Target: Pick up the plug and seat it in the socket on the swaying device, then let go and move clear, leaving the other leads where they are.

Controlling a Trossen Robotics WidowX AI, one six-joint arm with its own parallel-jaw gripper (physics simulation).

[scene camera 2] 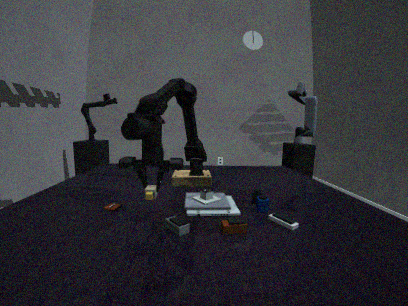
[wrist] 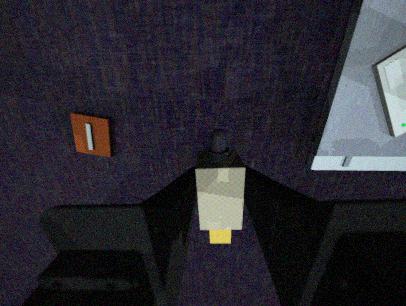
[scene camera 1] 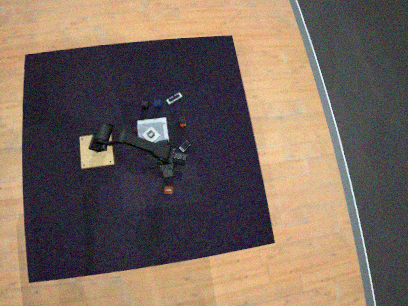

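A cream plug (scene camera 2: 151,189) (wrist: 220,200) with a yellow tip is held above the dark table top. My gripper (scene camera 2: 151,184) (wrist: 218,171) is shut on it, one finger on each side. The plug's black cable end shows at its upper side in the wrist view. The device, a grey slab on a white base (scene camera 1: 159,125) (scene camera 2: 232,206) (wrist: 345,120), carries a tilted white plate (scene camera 1: 151,134) (scene camera 2: 206,200) (wrist: 392,95). A small grey socket block (scene camera 2: 204,194) stands on the plate. The plug is to one side of the device, apart from it. The arm hides the plug in scene camera 1.
An orange block with a white bar (scene camera 1: 168,190) (scene camera 2: 113,206) (wrist: 91,135) lies near the gripper. Around the device lie a grey block (scene camera 1: 185,145) (scene camera 2: 177,225), an orange-black block (scene camera 1: 182,121) (scene camera 2: 233,228), a white bar (scene camera 1: 174,98) (scene camera 2: 283,221) and a blue block (scene camera 1: 157,103) (scene camera 2: 263,204).
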